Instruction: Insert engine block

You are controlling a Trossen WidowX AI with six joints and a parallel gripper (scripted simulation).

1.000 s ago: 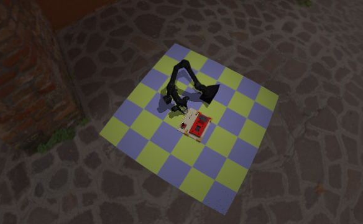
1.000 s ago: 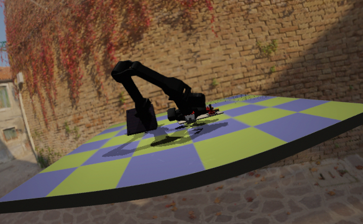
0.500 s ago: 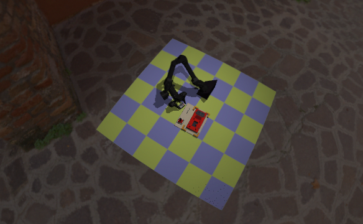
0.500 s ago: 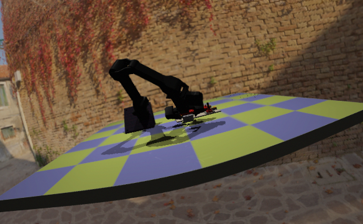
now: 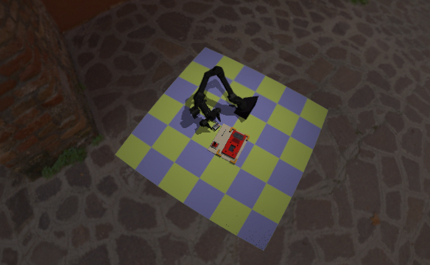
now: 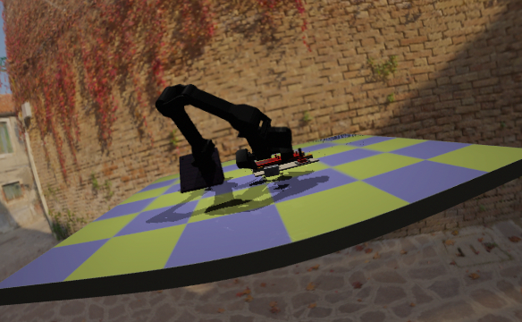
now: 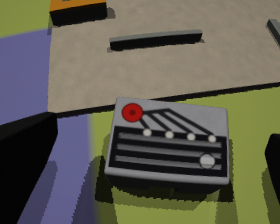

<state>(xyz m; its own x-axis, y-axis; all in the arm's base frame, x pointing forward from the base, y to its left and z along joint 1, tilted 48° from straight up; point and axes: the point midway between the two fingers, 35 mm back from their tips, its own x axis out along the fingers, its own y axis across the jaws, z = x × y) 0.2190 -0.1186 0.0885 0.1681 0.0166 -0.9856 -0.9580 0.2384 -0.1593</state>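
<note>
Now: the grey ribbed engine block 2 cm below my gripper tip and 1 cm to the right of it. The rest, counted from my gripper tip: beige base plate 16 cm to the left, 8 cm ahead, 2 cm below.
</note>
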